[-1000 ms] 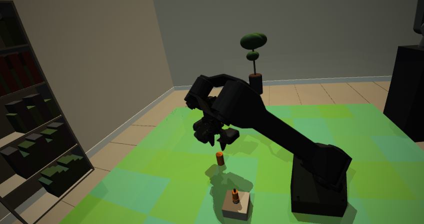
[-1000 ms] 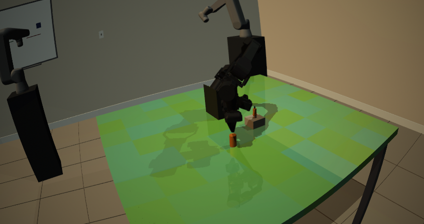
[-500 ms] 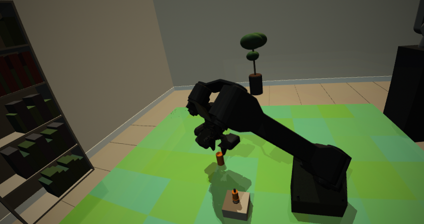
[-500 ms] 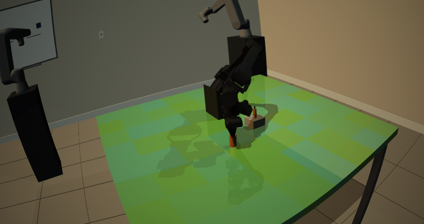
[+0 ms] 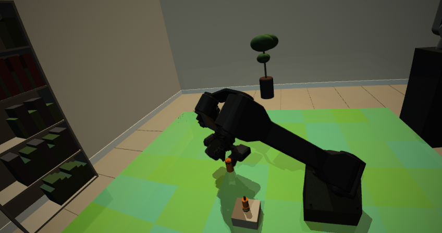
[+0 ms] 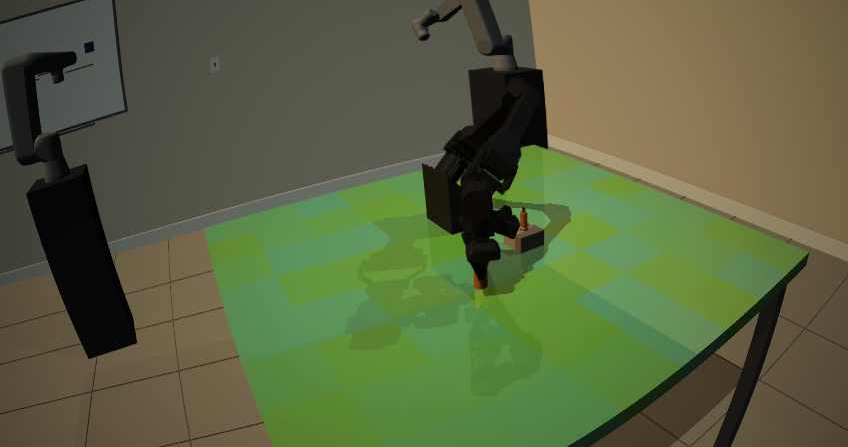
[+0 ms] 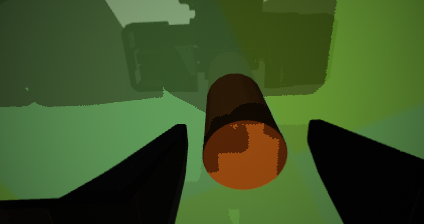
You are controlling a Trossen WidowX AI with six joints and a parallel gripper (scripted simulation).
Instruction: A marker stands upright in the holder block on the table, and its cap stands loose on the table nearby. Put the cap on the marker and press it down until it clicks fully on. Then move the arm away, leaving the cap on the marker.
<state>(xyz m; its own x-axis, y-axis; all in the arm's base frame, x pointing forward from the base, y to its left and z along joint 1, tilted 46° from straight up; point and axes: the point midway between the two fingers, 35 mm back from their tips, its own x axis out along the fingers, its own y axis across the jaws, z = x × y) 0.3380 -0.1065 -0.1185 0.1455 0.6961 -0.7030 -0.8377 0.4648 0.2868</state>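
Right now my gripper tip is 1 cm above the orange cap. Round my gripper tip: tan holder block 8 cm behind, 20 cm to the left, 1 cm below.
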